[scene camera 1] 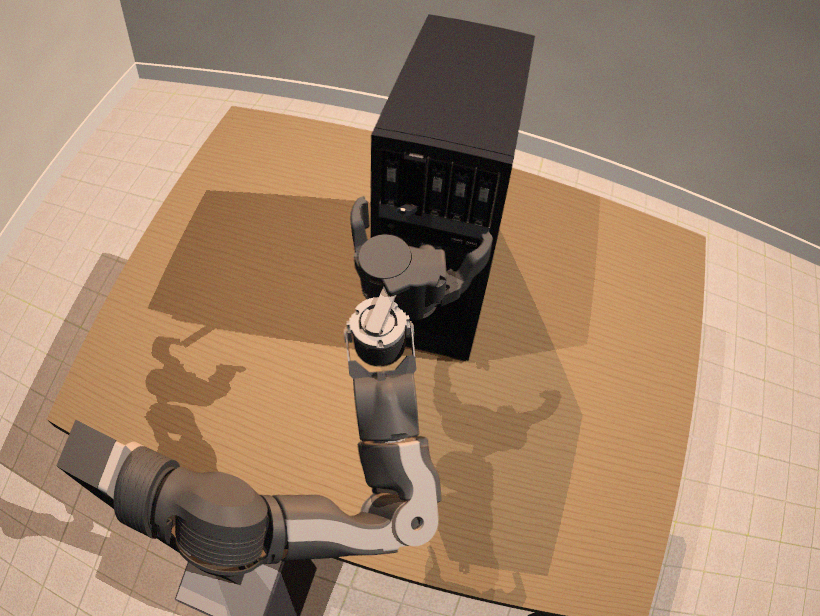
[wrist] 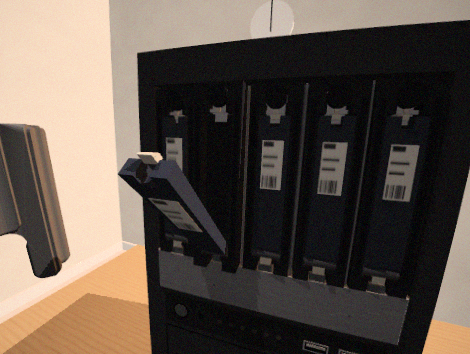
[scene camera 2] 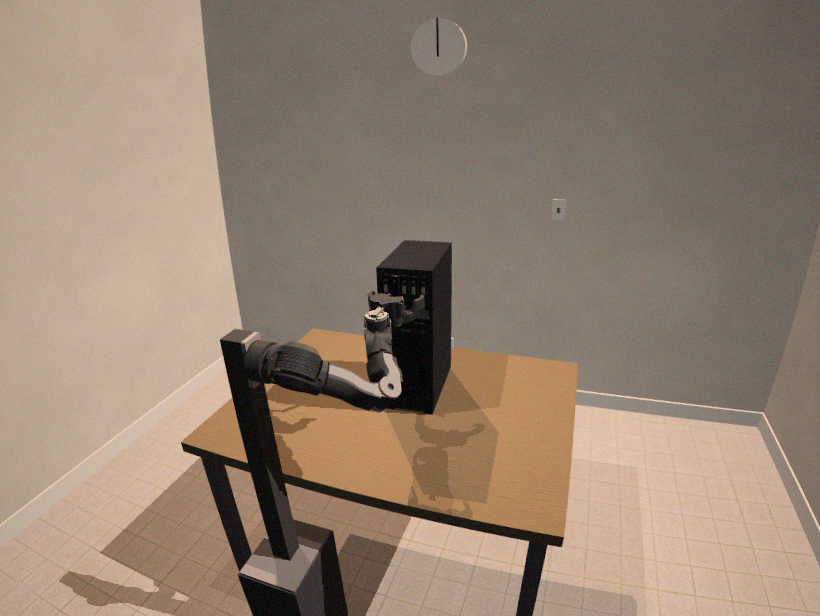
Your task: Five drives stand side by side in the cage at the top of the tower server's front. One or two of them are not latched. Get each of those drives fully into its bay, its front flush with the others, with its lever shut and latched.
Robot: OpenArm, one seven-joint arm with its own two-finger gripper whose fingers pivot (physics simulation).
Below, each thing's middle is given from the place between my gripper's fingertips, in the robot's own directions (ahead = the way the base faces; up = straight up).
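My hand is 1 cm above the drive lever point(wrist: 166, 189), and it is also 3 cm to the right of the lever and 3 cm short of it. The black tower server point(scene camera 1: 459, 97) is 18 cm below my hand, 22 cm ahead of it and 1 cm to the left of it.
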